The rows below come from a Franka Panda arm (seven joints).
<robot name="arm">
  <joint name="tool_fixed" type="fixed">
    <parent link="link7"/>
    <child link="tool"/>
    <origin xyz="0 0 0.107"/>
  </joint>
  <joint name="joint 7" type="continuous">
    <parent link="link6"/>
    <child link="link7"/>
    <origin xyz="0.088 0 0" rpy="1.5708 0 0"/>
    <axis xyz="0 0 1"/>
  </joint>
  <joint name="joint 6" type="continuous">
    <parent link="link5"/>
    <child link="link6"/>
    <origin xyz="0 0 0" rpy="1.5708 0 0"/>
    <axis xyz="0 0 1"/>
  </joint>
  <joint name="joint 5" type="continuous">
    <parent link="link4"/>
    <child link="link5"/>
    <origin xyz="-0.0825 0.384 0" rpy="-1.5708 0 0"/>
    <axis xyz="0 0 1"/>
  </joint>
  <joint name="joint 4" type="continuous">
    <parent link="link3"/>
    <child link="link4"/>
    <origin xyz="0.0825 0 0" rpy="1.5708 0 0"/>
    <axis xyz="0 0 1"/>
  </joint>
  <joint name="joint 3" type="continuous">
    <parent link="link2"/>
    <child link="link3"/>
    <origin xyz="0 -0.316 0" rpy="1.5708 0 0"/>
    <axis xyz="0 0 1"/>
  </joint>
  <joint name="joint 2" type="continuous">
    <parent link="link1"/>
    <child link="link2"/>
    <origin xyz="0 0 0" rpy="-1.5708 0 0"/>
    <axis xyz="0 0 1"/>
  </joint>
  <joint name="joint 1" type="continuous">
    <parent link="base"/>
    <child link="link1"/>
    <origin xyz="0 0 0.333"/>
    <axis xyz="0 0 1"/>
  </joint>
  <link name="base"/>
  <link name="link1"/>
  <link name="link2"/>
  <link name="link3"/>
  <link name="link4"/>
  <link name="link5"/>
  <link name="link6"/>
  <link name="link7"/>
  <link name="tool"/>
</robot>
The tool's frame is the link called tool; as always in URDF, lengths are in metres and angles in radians. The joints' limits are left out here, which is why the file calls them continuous.
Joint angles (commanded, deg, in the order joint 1, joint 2, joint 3, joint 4, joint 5, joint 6, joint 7), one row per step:
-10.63, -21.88, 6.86, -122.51, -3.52, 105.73, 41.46
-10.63, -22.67, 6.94, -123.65, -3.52, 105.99, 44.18
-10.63, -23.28, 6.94, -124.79, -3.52, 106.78, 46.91
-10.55, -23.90, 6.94, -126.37, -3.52, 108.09, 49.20
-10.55, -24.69, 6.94, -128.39, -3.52, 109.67, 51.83
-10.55, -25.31, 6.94, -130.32, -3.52, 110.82, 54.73
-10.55, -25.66, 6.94, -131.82, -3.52, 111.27, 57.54
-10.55, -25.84, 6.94, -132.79, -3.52, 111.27, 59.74
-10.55, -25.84, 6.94, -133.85, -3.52, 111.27, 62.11
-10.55, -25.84, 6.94, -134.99, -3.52, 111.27, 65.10
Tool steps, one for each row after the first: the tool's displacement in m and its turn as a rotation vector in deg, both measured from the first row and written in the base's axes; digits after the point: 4 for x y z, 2 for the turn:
-0.0045, 0.0010, -0.0032, 0.10, -0.19, -2.65
-0.0074, 0.0012, -0.0069, 0.25, -0.75, -5.32
-0.0102, 0.0019, -0.0135, 0.38, -1.34, -7.44
-0.0142, 0.0020, -0.0221, 0.54, -1.97, -9.97
-0.0184, 0.0020, -0.0320, 0.74, -2.13, -12.81
-0.0220, 0.0018, -0.0415, 0.90, -1.74, -15.63
-0.0249, 0.0016, -0.0484, 0.99, -1.20, -17.86
-0.0275, 0.0014, -0.0573, 1.05, -0.41, -20.28
-0.0304, 0.0011, -0.0669, 1.09, 0.39, -23.32

